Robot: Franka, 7 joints.
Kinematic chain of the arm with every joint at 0, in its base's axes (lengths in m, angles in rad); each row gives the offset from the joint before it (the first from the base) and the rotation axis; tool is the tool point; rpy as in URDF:
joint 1: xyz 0 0 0.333 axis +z
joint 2: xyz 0 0 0 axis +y
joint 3: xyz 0 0 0.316 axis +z
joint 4: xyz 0.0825 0 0 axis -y
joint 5: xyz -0.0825 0 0.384 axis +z
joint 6: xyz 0 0 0 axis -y
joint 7: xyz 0.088 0 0 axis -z
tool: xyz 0 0 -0.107 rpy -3.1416 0 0
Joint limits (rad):
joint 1: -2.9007..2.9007
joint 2: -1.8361..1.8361
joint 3: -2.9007..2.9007
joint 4: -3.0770..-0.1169
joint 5: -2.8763..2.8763
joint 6: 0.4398..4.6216
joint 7: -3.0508..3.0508
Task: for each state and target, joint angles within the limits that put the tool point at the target. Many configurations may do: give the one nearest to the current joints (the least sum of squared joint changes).
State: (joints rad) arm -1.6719 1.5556 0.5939 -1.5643 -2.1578 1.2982 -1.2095
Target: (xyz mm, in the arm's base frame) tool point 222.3 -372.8 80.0
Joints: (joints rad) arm -1.7266 1.0355 0.9022 -2.2760 -1.8694 0.9145 -1.2095
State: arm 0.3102 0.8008 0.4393 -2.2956 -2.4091 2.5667 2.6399
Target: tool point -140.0 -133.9 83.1
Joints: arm 0.6351 1.6070 -0.0985 -2.9589 -2.4111 2.4601 2.6399
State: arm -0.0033 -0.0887 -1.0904 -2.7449 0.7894 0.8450 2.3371
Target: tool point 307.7 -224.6 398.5
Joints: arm 0.0826 -0.0795 -1.0038 -2.3433 0.9557 0.9612 2.3371
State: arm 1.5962 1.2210 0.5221 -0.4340 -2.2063 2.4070 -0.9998
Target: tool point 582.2 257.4 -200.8
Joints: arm 0.5451 1.7120 -0.1470 -0.9372 -2.1716 2.3083 -0.9998
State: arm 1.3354 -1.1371 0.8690 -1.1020 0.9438 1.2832 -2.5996
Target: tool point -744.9 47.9 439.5
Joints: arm 0.6281 -1.4951 1.2423 -1.0321 1.0470 1.5489 -2.5996
